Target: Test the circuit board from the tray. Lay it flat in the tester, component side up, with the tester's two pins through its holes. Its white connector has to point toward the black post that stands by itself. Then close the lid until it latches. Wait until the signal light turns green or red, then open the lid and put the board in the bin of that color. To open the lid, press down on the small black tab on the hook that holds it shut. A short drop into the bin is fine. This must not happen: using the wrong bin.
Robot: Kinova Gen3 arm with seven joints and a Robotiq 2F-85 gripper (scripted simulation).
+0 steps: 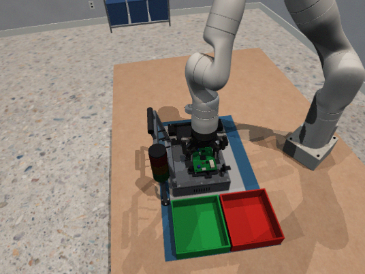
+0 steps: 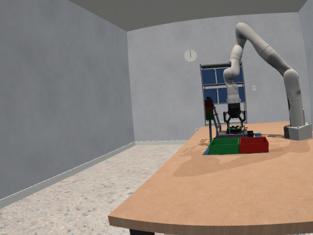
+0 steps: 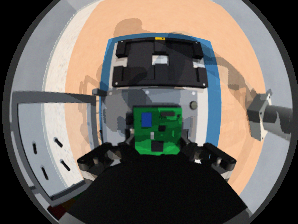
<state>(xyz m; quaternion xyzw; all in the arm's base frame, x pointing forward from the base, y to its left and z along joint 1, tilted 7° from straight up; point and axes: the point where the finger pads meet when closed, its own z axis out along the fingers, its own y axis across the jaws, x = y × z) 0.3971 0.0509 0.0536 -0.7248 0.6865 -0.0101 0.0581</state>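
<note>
My gripper is now right at the green circuit board. The rest, counted from my hand: red bin: 110 mm behind, 190 mm to the left, 70 mm below; green bin: 30 mm ahead, 200 mm to the left, 70 mm below; tester lid: 130 mm ahead, 10 mm to the left, 90 mm above.
</note>
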